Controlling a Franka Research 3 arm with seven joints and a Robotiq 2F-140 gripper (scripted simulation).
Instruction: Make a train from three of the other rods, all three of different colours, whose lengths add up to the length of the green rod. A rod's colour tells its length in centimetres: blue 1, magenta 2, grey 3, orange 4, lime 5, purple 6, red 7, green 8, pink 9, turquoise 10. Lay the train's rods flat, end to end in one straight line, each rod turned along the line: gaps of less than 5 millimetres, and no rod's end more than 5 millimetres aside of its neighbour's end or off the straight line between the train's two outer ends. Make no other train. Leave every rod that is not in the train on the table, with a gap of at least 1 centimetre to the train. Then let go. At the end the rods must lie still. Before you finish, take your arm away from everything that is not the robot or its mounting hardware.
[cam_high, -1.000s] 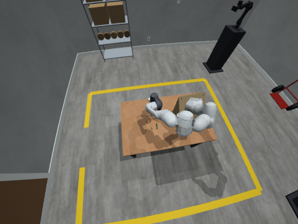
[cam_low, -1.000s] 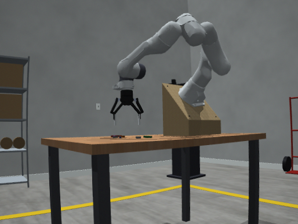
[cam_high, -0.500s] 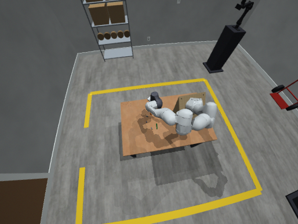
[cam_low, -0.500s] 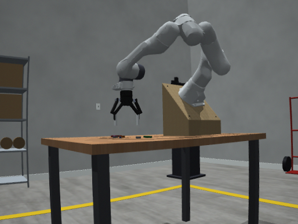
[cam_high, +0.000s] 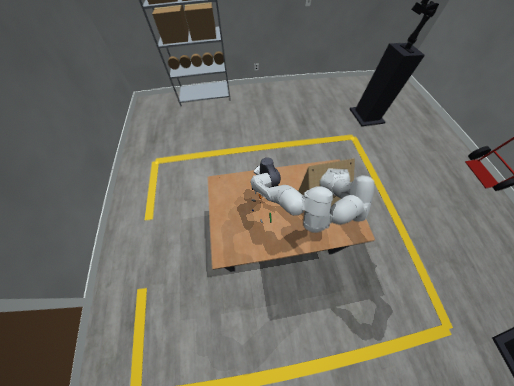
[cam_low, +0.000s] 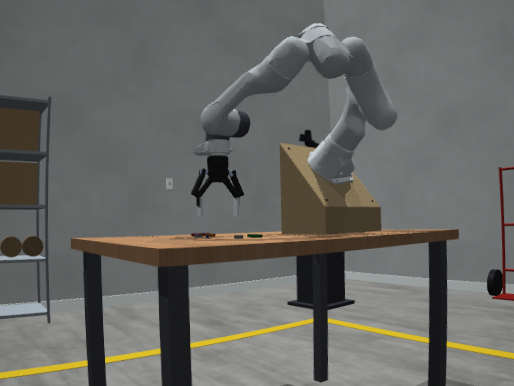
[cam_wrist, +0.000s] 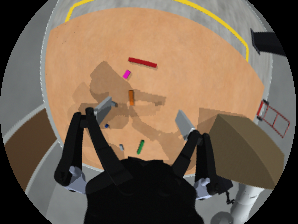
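Now: hand 12 cm short of the small blue rod, 11 cm to the right of it and 8 cm above it. From my hand the other things lie so: magenta rod (8 cm below, 6 cm to the right, 5 cm ahead); then red rod (9 cm to the right, 8 cm below, 2 cm ahead); then orange rod (8 cm below, 4 cm ahead).
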